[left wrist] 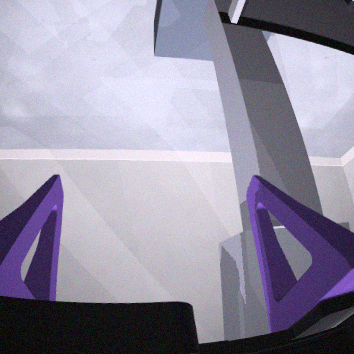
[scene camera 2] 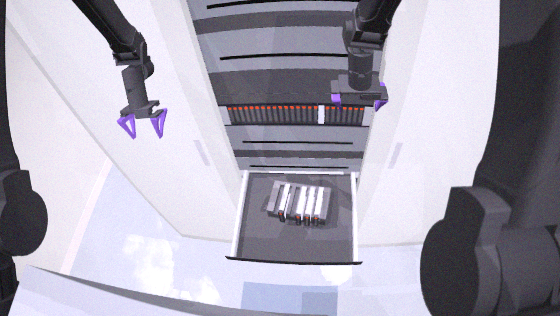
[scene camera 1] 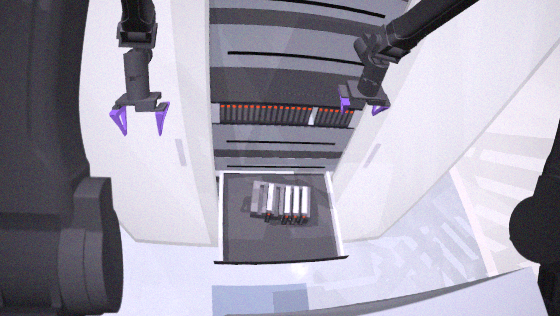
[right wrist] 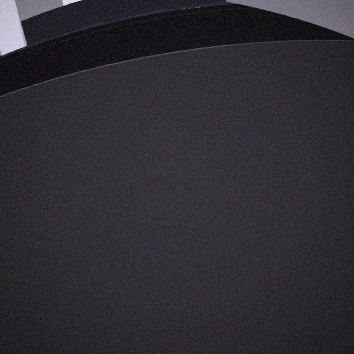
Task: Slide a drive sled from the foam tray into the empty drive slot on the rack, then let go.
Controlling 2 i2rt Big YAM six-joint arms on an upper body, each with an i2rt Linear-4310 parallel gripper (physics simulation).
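Frame: origin at the left arm's base, x down, y right, z back, level; centimetres.
Where they show: left gripper, fingertip midpoint: (left wrist: 157, 183) (scene camera 2: 147, 138) (scene camera 1: 142, 135); right gripper, fingertip midpoint: (scene camera 2: 358, 110) (scene camera 1: 357, 113).
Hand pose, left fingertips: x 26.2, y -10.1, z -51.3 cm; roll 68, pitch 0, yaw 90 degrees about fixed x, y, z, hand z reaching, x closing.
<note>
After its pixels a point has its place.
Several drive sleds with white tops and orange-marked dark fronts stand in the grey foam tray (scene camera 1: 255, 200) @[x 67.2, y 20.6, z -56.4 cm] (scene camera 2: 273, 199) @[x 67.1, y 20.7, z -56.6 cm]. One sled (scene camera 1: 270, 198) @[x 61.6, y 25.4, z -54.2 cm] (scene camera 2: 284, 198) @[x 61.7, y 25.4, z -54.2 cm] stands apart from the group at the tray's right. In the rack (scene camera 1: 240, 134) @[x 47.3, y 14.8, z -70.3 cm] (scene camera 2: 260, 134) @[x 47.0, y 17.1, z -70.3 cm], a bright white gap (scene camera 1: 311, 116) (scene camera 2: 321, 114) breaks the row of orange-topped drives. My left gripper (scene camera 1: 142, 134) @[x 26.1, y -10.1, z -51.3 cm] (scene camera 2: 146, 137) @[x 26.1, y -10.1, z -51.3 cm] (left wrist: 157, 183) @[x 26.1, y -10.1, z -51.3 cm] is open and empty, in front of the left white door. My right gripper (scene camera 1: 359, 114) @[x 27.3, y 47.1, z -62.0 cm] (scene camera 2: 358, 106) @[x 27.3, y 47.1, z -62.0 cm] is open and empty, near the drive row's right end; its fingers do not show in the right wrist view.
The tray lies in a pulled-out drawer (scene camera 1: 280, 259) @[x 72.7, y 28.7, z -35.0 cm] (scene camera 2: 295, 260) @[x 72.7, y 30.0, z -34.8 cm] with white side walls, below the drive row. White doors (scene camera 1: 135, 185) @[x 79.3, y -32.6, z -68.4 cm] (scene camera 2: 425, 165) @[x 61.0, y 80.4, z -68.4 cm] stand open on both sides of the rack. A dark surface (right wrist: 175, 200) fills most of the right wrist view.
</note>
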